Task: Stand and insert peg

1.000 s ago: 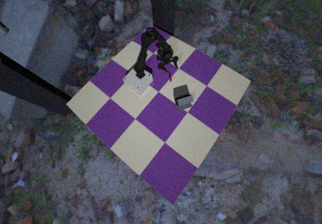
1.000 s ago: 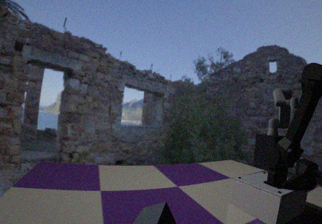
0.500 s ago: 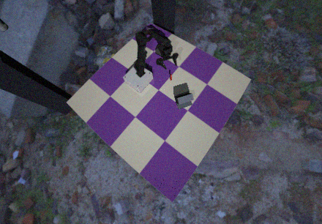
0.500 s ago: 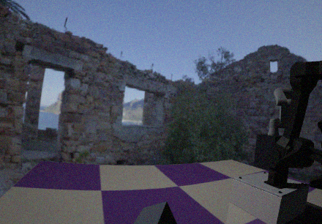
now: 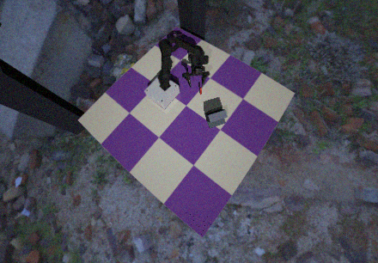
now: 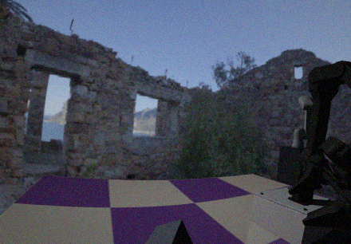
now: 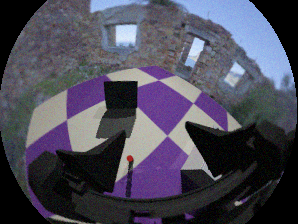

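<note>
Now: gripper tip 11 cm above the red peg, 5 cm to the right of it and 1 cm past it. From my gripper tip the other things lie so: sloped grey panel: 22 cm ahead, 10 cm below, 3 cm to the right.
</note>
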